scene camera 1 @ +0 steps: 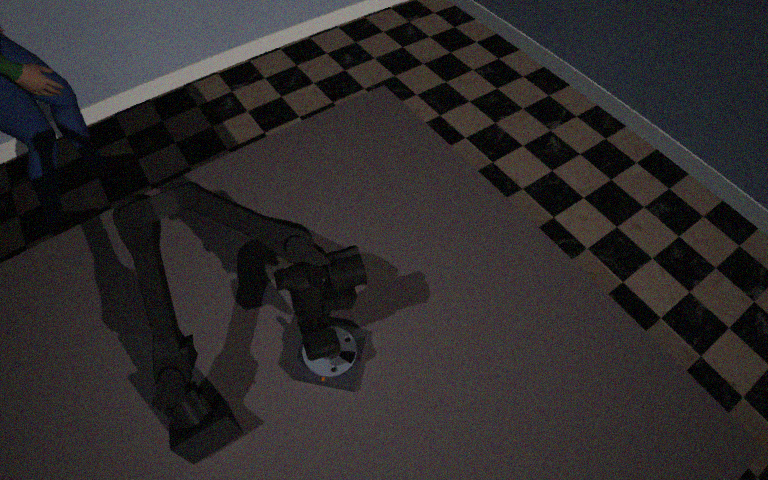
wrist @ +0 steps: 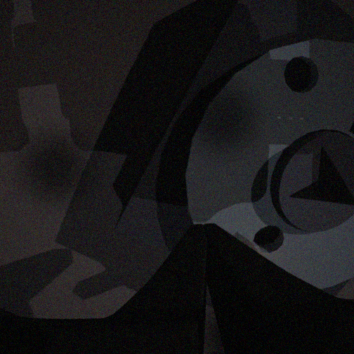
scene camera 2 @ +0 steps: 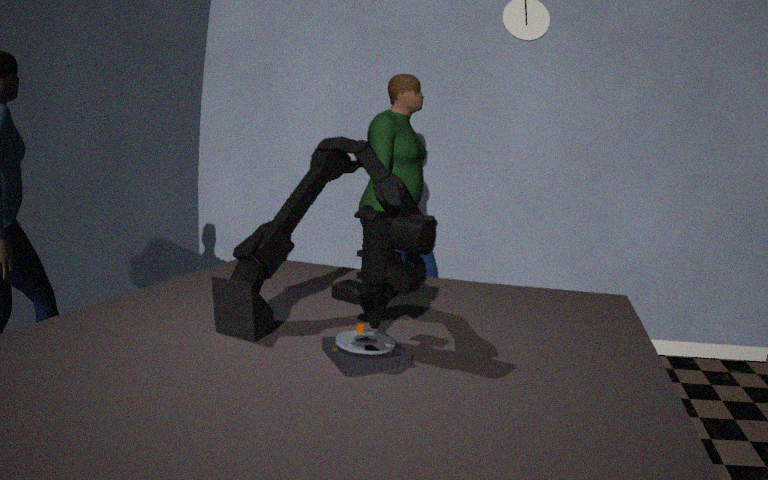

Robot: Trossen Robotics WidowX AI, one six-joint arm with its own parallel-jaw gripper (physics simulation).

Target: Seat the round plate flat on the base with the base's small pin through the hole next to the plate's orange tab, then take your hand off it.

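Pixels of known places: gripper, fingertip midpoint: [scene camera 1: 315,329] [scene camera 2: 374,328]; arm's base at its link origin: [scene camera 1: 195,421] [scene camera 2: 240,292].
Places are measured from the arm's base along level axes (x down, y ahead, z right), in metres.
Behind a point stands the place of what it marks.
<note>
The pale round plate [scene camera 1: 322,366] @[y 0.243, x 0.048, z -0.004 m] [scene camera 2: 347,345] @[y 0.254, x 0.052, z 0.008 m] [wrist: 220,160] lies over the dark square base [scene camera 1: 351,382] @[y 0.278, x 0.062, z 0.046 m] [scene camera 2: 348,366] @[y 0.282, x 0.068, z 0.054 m] [wrist: 135,220]. It looks roughly level; whether it sits fully down cannot be told. Its orange tab [scene camera 2: 360,327] @[y 0.243, x 0.041, z -0.060 m] stands up at the far side in scene camera 2, and is hidden in the wrist view. Dark round holes show in the plate; the small pin cannot be made out. My gripper [scene camera 2: 373,325] @[y 0.263, x 0.044, z -0.079 m] [wrist: 202,234] is shut and empty, its tips close beside the tab, above the plate's edge. Its body covers part of the plate in scene camera 1.
A small orange mark [scene camera 1: 322,378] @[y 0.233, x 0.061, z 0.013 m] [scene camera 2: 334,349] @[y 0.233, x 0.061, z 0.017 m] is on the base near one corner. The arm's mount [scene camera 1: 203,433] @[y 0.010, x -0.023, z 0.035 m] [scene camera 2: 233,308] @[y 0.009, x 0.024, z 0.036 m] stands on the brown table [scene camera 1: 481,367] @[y 0.521, x 0.086, z 0.139 m] [scene camera 2: 169,407] @[y 0.124, x 0.086, z 0.320 m]. A person in green [scene camera 2: 390,152] stands behind the table, and another person [scene camera 2: 11,169] is at the left.
</note>
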